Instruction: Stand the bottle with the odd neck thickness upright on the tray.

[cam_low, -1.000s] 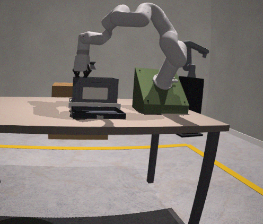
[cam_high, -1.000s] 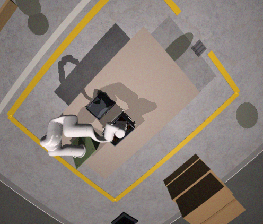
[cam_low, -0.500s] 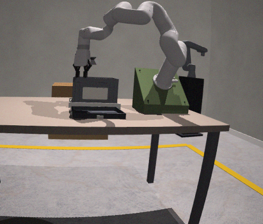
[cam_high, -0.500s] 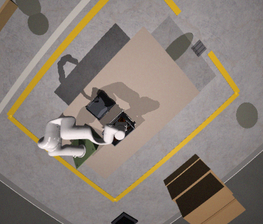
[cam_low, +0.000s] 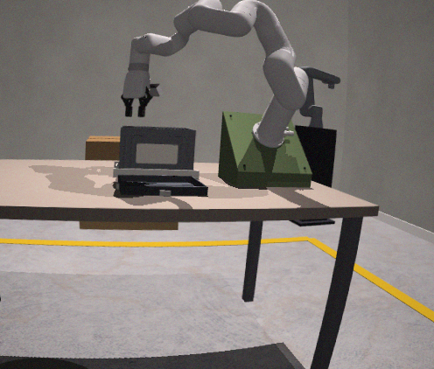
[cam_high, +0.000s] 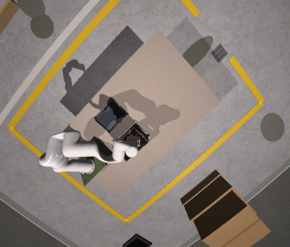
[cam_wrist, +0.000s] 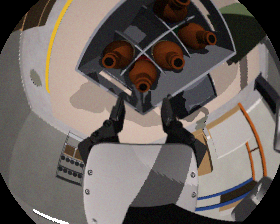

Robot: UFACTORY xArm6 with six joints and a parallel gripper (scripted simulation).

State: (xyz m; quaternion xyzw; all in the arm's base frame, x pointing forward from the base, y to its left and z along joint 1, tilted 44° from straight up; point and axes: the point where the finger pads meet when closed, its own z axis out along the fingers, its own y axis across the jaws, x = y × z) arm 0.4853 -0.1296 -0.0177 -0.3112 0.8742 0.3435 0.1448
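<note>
Now: the glass bottle 18 cm behind my hand, 7 cm to the right of it and 14 cm below it. Also, from my hand: dark crate 9 cm behind, 3 cm to the right, 15 cm below; then flat dark tray 6 cm behind, 26 cm to the left, 22 cm below.
</note>
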